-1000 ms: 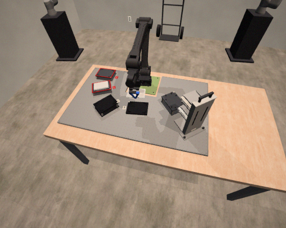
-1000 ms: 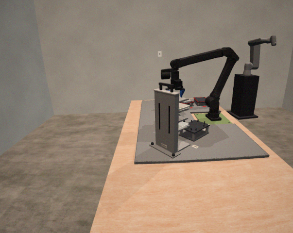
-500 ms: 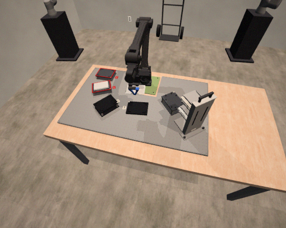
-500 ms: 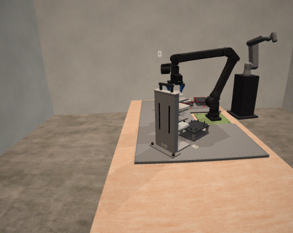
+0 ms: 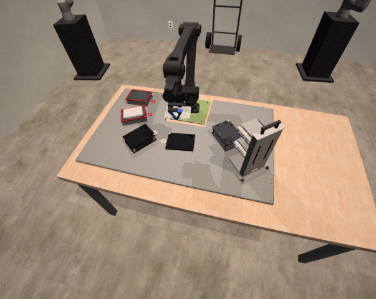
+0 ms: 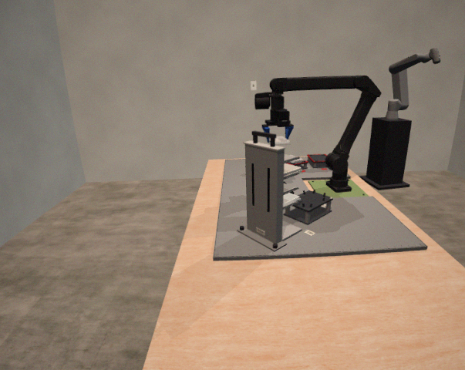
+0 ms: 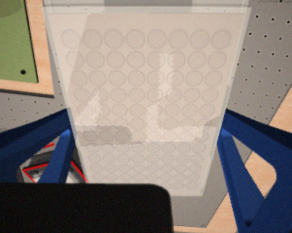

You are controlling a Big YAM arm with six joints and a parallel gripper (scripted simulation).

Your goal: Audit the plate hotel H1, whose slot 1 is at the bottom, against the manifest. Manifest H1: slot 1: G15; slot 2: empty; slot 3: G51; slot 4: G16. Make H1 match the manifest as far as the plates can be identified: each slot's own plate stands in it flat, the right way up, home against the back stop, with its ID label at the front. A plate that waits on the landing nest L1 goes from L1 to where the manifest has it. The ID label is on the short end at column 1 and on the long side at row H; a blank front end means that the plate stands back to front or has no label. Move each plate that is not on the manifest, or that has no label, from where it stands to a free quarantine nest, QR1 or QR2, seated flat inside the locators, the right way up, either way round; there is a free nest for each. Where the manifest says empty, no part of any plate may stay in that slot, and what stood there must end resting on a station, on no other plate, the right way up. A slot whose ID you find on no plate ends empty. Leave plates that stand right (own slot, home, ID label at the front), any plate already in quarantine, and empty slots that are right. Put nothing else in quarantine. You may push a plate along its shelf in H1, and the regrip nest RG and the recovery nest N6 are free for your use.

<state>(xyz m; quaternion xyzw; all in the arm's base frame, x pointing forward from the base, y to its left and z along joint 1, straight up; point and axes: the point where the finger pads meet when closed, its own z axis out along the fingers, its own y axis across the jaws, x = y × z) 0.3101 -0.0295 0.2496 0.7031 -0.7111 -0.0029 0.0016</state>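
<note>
My gripper is now 270 mm to the right of the dark raised RG nest, 190 mm above it and 50 mm past it. The rest, counted from my hand: black N6 nest: 240 mm below; then white plate labelled G51: 360 mm to the left, 100 mm ahead, 20 mm below; then H1 tag: 420 mm to the left, 240 mm below.
</note>
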